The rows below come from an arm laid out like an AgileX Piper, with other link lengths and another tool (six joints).
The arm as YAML. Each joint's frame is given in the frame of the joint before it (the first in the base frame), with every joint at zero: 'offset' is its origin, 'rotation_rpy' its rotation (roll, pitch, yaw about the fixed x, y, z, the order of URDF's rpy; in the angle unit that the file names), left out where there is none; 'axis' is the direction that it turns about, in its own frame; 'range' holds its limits. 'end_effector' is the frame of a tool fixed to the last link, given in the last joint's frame.
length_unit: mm
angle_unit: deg
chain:
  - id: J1
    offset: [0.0, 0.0, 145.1]
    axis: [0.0, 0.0, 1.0]
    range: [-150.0, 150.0]
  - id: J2
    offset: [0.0, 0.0, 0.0]
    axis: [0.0, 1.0, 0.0]
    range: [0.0, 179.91]
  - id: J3
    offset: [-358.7, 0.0, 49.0]
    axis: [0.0, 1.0, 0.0]
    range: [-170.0, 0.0]
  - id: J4
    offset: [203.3, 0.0, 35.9]
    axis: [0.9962, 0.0, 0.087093]
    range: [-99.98, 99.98]
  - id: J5
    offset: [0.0, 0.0, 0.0]
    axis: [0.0, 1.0, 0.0]
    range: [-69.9, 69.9]
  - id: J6
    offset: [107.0, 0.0, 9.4]
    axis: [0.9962, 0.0, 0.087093]
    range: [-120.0, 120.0]
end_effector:
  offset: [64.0, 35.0, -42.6]
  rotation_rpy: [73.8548, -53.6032, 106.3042]
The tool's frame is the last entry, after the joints.
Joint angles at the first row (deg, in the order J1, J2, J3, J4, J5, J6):
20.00, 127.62, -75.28, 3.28, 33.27, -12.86
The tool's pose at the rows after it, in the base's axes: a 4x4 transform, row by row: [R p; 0 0 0 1], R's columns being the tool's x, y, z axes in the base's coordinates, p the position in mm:
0.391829, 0.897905, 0.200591, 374.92; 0.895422, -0.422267, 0.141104, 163.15; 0.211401, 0.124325, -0.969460, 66.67; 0, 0, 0, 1
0.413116, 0.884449, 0.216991, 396.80; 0.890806, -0.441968, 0.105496, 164.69; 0.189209, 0.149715, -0.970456, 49.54; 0, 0, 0, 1
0.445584, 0.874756, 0.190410, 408.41; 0.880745, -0.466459, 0.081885, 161.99; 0.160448, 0.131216, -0.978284, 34.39; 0, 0, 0, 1
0.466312, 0.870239, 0.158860, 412.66; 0.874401, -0.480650, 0.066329, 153.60; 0.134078, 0.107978, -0.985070, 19.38; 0, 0, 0, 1
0.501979, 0.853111, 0.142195, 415.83; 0.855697, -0.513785, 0.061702, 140.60; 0.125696, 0.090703, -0.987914, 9.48; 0, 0, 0, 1
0.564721, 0.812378, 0.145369, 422.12; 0.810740, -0.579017, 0.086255, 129.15; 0.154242, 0.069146, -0.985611, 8.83; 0, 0, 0, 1
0.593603, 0.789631, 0.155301, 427.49; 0.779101, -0.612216, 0.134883, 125.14; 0.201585, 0.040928, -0.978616, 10.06; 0, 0, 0, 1
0.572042, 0.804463, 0.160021, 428.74; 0.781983, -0.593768, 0.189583, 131.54; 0.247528, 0.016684, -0.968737, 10.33; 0, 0, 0, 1
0.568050, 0.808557, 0.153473, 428.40; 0.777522, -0.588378, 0.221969, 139.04; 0.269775, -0.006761, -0.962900, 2.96; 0, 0, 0, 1
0.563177, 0.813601, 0.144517, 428.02; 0.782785, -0.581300, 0.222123, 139.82; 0.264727, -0.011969, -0.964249, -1.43; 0, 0, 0, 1
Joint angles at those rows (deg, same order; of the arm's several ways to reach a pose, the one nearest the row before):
20.00, 132.26, -80.76, -0.42, 33.66, -10.01
19.90, 136.44, -86.61, -4.13, 35.29, -5.91
19.14, 140.08, -91.39, -4.69, 38.47, -4.67
17.97, 142.74, -93.44, -4.64, 39.90, -4.93
16.05, 144.12, -93.71, -4.08, 39.83, -5.04
13.47, 144.28, -93.76, -1.19, 39.32, -5.39
11.61, 144.28, -93.82, 3.57, 38.40, -8.51
11.43, 144.43, -93.88, 8.57, 37.54, -13.80
11.68, 145.59, -94.16, 11.88, 36.87, -16.44
11.81, 146.30, -94.65, 11.91, 37.12, -16.81

